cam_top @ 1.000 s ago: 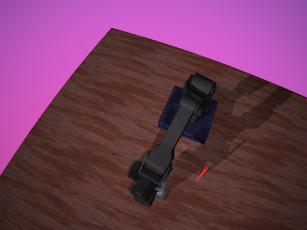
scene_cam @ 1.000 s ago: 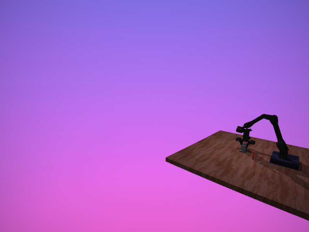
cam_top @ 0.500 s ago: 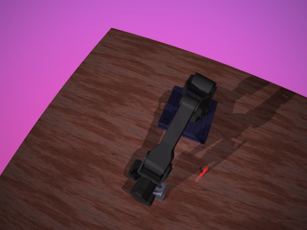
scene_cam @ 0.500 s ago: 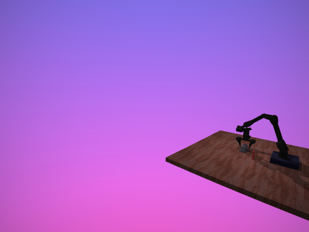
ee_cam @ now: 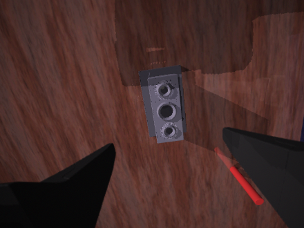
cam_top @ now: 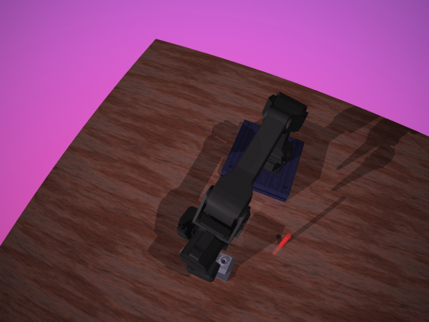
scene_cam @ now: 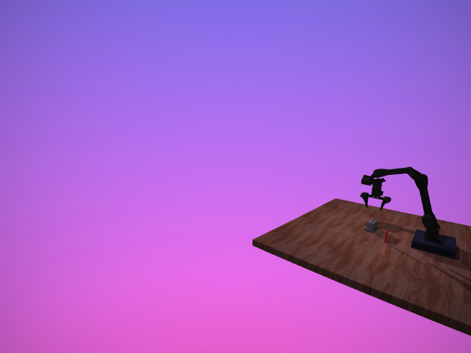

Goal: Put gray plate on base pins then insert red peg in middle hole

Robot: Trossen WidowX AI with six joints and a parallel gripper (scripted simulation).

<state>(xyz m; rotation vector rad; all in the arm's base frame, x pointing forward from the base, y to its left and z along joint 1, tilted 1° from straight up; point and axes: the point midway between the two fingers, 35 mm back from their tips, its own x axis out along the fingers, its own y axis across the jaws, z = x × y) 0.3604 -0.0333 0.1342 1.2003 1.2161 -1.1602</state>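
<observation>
The red peg lies 14 cm behind my gripper tip, 16 cm to the left of it and 10 cm below it. The rest, counted from my gripper tip: gray plate 1 cm behind, 10 cm below.
</observation>
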